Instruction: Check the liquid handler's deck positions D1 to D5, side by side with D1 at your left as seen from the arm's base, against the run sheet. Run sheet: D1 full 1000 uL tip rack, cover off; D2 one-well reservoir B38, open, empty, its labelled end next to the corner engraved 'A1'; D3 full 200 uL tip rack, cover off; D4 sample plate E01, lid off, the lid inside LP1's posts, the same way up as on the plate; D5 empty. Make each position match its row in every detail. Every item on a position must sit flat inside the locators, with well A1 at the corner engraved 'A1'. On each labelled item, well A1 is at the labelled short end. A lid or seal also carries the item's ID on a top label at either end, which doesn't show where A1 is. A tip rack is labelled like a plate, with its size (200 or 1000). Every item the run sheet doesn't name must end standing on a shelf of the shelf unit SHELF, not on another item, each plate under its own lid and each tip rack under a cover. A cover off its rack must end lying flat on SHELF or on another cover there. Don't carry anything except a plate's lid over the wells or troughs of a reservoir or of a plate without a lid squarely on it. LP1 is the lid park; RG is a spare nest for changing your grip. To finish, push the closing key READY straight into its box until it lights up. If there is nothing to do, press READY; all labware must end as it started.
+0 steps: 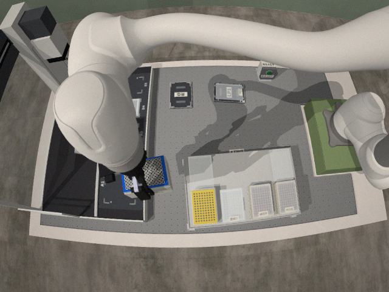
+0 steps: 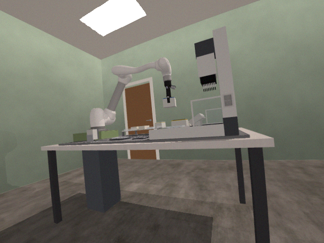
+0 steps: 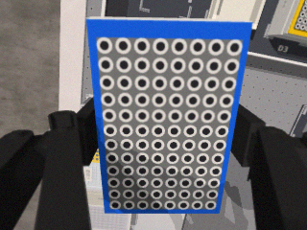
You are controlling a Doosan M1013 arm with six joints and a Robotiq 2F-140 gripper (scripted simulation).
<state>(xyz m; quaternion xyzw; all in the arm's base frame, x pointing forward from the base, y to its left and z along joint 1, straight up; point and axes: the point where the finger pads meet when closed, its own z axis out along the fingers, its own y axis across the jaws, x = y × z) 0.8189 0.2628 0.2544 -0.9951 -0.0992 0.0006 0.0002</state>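
Now: the blue-rimmed tip rack 10 mm ahead of my hand and 10 mm to the left of it. From my hand the other things lie so: yellow-rimmed tip rack (180 mm ahead, 240 mm to the right, 240 mm below); clear lid (270 mm behind, 50 mm to the left, 270 mm below); cream one-well reservoir (170 mm ahead, 120 mm to the right, 270 mm below).
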